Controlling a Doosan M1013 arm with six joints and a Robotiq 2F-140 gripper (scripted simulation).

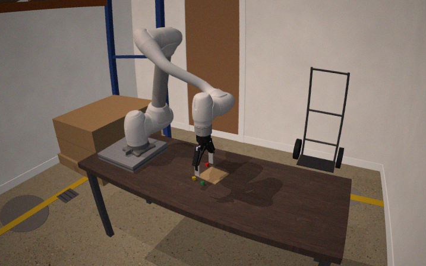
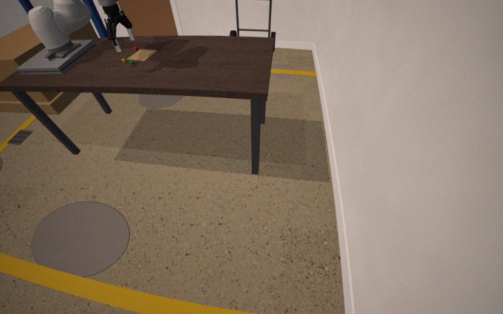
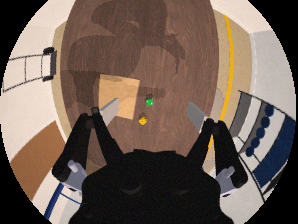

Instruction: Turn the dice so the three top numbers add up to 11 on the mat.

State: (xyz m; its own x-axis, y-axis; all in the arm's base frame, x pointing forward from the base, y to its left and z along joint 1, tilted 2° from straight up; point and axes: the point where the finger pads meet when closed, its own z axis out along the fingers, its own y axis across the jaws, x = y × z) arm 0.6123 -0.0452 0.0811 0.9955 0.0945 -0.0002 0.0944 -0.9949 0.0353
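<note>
Now: hand 30 mm past the green die, 10 mm to the right of it and 120 mm above it. From my hand the other things lie so: red die (120 mm behind, 190 mm to the left, 120 mm below); tan mat (30 mm behind, 120 mm to the left, 130 mm below); yellow die (100 mm behind, 20 mm to the left, 120 mm below).
</note>
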